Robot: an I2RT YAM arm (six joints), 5 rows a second.
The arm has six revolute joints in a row. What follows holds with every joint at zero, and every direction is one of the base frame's. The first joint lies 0.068 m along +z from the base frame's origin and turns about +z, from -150 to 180 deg. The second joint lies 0.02 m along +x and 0.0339 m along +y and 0.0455 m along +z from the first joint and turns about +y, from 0 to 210 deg. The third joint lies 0.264 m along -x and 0.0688 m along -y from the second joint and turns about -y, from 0 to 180 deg. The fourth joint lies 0.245 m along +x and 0.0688 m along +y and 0.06 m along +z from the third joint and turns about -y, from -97 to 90 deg. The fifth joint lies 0.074 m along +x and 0.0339 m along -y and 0.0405 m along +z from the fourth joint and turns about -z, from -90 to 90 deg. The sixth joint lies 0.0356 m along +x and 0.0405 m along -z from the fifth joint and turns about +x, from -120 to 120 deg. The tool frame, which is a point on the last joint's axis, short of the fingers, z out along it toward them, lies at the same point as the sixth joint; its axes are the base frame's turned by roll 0, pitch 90 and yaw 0 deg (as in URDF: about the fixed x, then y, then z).
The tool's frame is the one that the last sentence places.
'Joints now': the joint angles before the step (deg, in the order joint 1, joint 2, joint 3, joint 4, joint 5, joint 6). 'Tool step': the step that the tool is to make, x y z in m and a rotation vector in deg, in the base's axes. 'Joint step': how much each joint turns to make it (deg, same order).
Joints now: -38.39, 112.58, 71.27, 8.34, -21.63, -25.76
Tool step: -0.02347, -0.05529, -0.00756, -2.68, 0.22, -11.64
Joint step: -6.95, 3.96, 3.34, 2.47, 5.11, 0.71
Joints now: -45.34, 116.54, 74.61, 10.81, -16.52, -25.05
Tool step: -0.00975, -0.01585, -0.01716, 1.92, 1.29, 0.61
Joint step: -2.47, 2.82, 0.98, -0.88, -2.81, -1.40
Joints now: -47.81, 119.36, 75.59, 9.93, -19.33, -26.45
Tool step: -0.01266, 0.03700, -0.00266, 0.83, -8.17, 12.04
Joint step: 1.14, -5.36, -11.68, 11.24, -12.72, -0.09
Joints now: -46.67, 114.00, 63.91, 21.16, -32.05, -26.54
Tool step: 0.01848, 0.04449, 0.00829, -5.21, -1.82, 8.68
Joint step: 6.15, -3.60, -4.32, 3.45, -1.09, -4.04
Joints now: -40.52, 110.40, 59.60, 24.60, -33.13, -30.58
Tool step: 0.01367, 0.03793, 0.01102, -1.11, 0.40, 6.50
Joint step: 5.45, -3.43, -1.50, -2.54, -0.44, -1.76
